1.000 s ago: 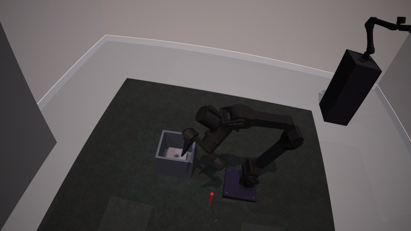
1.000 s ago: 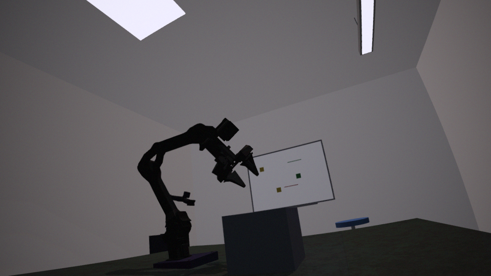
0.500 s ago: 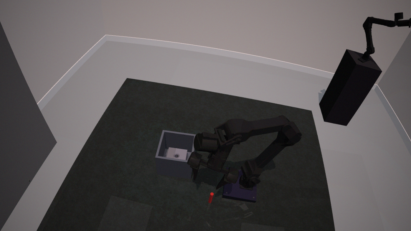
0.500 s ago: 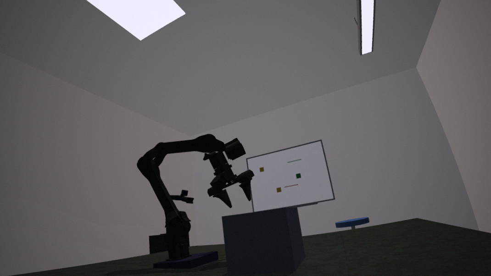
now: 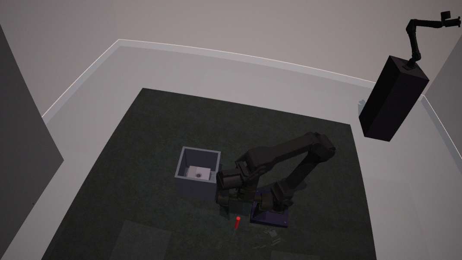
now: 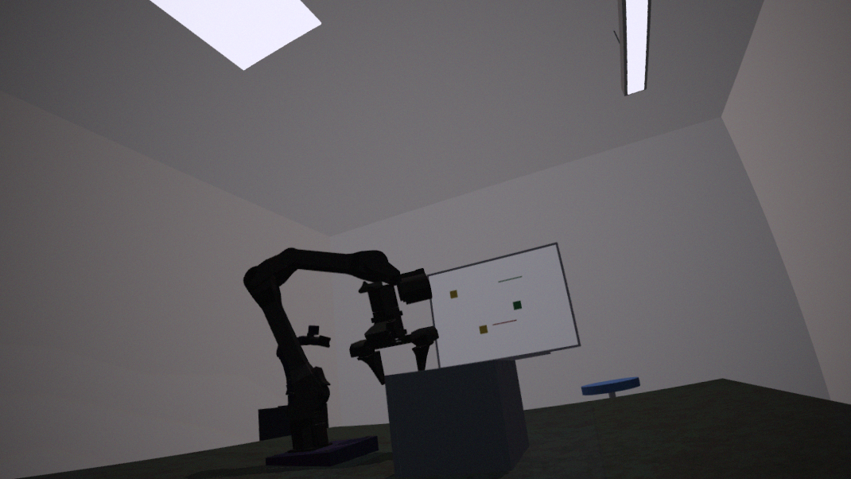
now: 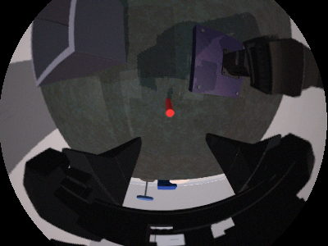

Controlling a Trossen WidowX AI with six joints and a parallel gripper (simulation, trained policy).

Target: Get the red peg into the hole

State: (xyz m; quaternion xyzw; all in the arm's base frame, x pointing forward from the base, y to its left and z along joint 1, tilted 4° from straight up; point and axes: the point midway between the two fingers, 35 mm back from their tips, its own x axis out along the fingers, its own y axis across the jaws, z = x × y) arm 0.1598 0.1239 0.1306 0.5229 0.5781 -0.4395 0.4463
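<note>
Right now my gripper tip is 10 mm to the left of the red peg and 90 mm above it. Also, from my gripper tip: pale plate 190 mm ahead, 180 mm to the right, 90 mm below.
</note>
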